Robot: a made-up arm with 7 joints.
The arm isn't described. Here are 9 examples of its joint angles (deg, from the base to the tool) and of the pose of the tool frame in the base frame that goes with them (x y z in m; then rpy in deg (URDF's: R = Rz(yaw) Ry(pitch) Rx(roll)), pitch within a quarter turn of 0, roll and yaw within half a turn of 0).
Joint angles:
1: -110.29 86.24 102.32 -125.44 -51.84 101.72 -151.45
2: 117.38 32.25 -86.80 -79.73 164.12 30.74 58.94
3: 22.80 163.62 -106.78 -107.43 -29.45 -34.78 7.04
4: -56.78 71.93 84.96 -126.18 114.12 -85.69 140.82
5: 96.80 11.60 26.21 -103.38 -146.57 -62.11 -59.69
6: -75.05 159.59 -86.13 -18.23 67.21 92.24 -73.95
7: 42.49 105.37 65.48 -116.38 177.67 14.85 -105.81
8: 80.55 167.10 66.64 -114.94 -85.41 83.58 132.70
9: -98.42 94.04 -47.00 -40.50 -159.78 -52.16 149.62
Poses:
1: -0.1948 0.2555 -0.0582 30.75 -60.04 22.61
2: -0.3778 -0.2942 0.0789 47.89 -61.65 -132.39
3: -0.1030 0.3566 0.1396 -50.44 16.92 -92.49
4: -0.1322 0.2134 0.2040 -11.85 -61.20 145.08
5: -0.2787 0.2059 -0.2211 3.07 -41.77 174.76
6: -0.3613 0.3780 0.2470 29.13 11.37 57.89
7: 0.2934 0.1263 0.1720 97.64 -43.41 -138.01
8: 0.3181 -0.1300 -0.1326 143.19 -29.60 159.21
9: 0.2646 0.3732 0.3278 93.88 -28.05 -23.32
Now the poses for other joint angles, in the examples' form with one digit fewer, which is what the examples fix.
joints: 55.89 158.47 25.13 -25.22 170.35 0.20 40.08
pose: 0.443 0.257 0.263 -109.1 -32.5 124.6
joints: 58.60 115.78 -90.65 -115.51 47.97 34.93 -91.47
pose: -0.269 0.234 -0.085 -86.1 -26.4 -98.1
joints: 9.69 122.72 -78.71 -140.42 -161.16 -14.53 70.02
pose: 0.010 0.174 -0.197 4.3 -4.1 175.2
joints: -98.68 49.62 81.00 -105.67 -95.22 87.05 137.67
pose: 0.008 0.356 0.189 0.2 26.2 -85.9
